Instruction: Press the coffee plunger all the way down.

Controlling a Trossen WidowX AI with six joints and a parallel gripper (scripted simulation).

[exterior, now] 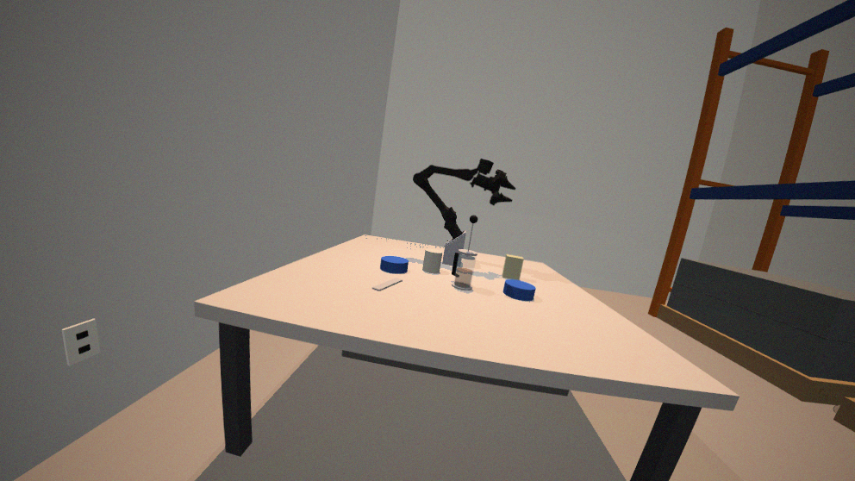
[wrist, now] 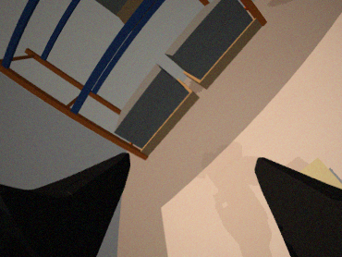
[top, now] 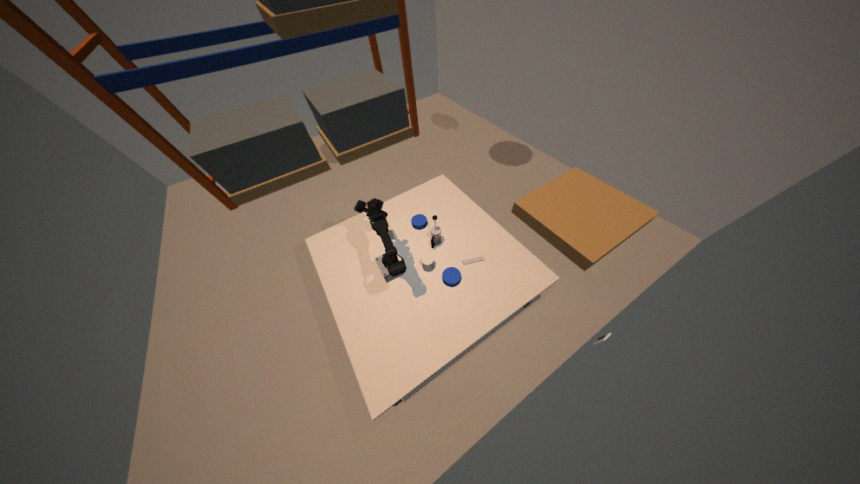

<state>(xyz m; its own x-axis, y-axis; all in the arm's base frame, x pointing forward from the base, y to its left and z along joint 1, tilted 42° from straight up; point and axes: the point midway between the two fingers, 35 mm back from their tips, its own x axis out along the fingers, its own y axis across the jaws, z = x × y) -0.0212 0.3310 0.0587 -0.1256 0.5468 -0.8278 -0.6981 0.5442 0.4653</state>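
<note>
The coffee press lies 35 cm ahead of my gripper tip, 17 cm to the right of it and 27 cm below it. Also, from my gripper tip: flat grey strip: 53 cm ahead, 41 cm to the right, 40 cm below.
</note>
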